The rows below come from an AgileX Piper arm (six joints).
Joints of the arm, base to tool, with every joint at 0 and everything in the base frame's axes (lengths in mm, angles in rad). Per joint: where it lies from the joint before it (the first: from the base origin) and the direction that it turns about. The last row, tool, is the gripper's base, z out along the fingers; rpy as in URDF.
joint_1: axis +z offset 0 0 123
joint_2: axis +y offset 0 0 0
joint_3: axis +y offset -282.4 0 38.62
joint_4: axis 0.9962 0 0.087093 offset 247.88 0 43.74
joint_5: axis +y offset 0 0 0
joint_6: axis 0.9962 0 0.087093 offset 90.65 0 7.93
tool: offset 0 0 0 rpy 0 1.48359 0
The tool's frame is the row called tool.
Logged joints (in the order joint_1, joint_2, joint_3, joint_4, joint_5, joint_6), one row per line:
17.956 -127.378 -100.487 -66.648 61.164 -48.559
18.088 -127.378 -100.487 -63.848 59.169 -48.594
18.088 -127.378 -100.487 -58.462 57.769 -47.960
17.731 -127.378 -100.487 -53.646 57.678 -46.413
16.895 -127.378 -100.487 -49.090 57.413 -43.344
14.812 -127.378 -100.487 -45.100 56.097 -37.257
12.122 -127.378 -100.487 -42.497 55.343 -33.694
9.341 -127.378 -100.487 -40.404 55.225 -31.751
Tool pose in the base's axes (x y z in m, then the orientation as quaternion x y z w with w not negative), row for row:
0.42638 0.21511 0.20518 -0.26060 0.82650 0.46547 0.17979
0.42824 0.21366 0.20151 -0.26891 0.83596 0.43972 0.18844
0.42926 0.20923 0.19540 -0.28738 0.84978 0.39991 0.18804
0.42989 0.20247 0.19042 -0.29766 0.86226 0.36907 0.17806
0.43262 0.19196 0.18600 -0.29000 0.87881 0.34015 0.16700
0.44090 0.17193 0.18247 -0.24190 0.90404 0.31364 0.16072
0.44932 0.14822 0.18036 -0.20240 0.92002 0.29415 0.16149
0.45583 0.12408 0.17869 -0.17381 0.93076 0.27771 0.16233
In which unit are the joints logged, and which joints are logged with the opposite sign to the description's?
The joints are logged in degrees. Opposite sign: joint_2, joint_4.
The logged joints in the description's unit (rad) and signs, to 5 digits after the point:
0.31339 2.22317 -1.75383 1.16323 1.06751 -0.84751
0.31570 2.22317 -1.75383 1.11436 1.03269 -0.84813
0.31570 2.22317 -1.75383 1.02035 1.00826 -0.83706
0.30946 2.22317 -1.75383 0.93630 1.00667 -0.81006
0.29487 2.22317 -1.75383 0.85678 1.00205 -0.75650
0.25852 2.22317 -1.75383 0.78714 0.97908 -0.65026
0.21157 2.22317 -1.75383 0.74171 0.96592 -0.58807
0.16303 2.22317 -1.75383 0.70518 0.96386 -0.55416

